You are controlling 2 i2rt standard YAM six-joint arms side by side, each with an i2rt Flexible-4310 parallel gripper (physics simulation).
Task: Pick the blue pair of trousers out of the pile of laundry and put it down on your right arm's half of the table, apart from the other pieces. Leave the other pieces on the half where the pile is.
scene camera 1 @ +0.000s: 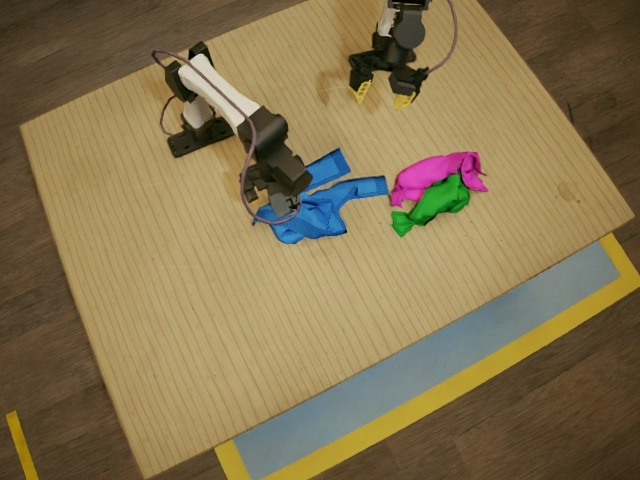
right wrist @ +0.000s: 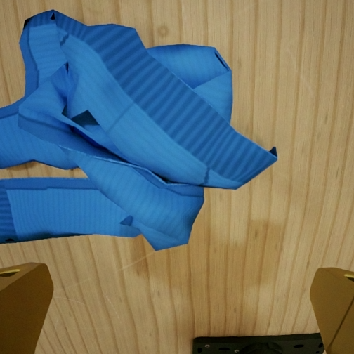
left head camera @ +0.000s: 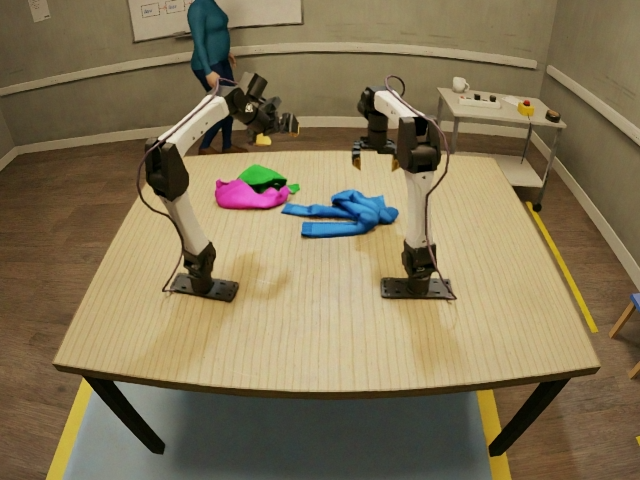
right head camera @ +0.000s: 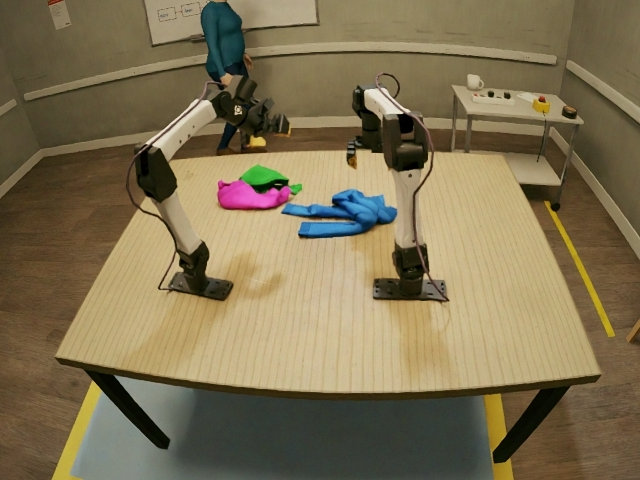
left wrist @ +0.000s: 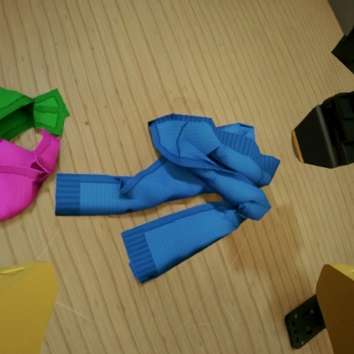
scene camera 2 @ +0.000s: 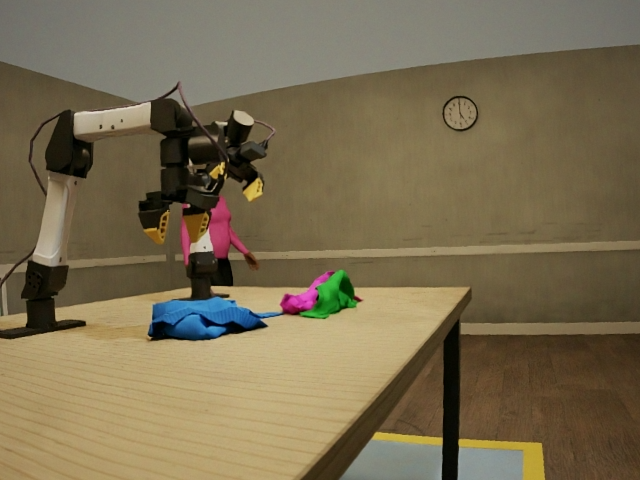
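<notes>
The blue trousers (left head camera: 367, 218) (right head camera: 365, 219) (scene camera 1: 323, 219) (scene camera 2: 201, 322) (left wrist: 192, 180) (right wrist: 145, 125) lie crumpled on the table, both legs stretched toward the other laundry, with a small gap between. A magenta piece (left head camera: 248, 197) (scene camera 1: 423, 173) (scene camera 2: 302, 302) (left wrist: 17, 175) and a green piece (left head camera: 261, 176) (scene camera 1: 439, 201) (scene camera 2: 336, 294) (left wrist: 47, 114) lie together. My left gripper (left head camera: 279, 136) (scene camera 1: 381, 100) (scene camera 2: 236, 184) is open and empty, raised clear of the cloth. My right gripper (left head camera: 376, 163) (scene camera 2: 176, 236) is open and empty above the trousers' bunched end; its arm partly hides them in scene camera 1.
The wooden table (left head camera: 310, 335) (scene camera 1: 206, 335) carries both arm bases (left head camera: 222, 290) (left head camera: 390, 289). A grey cart (left head camera: 467, 108) with a mug (left head camera: 459, 84) stands behind the table at the right of the left head camera view. A person (left head camera: 209, 38) stands behind the table.
</notes>
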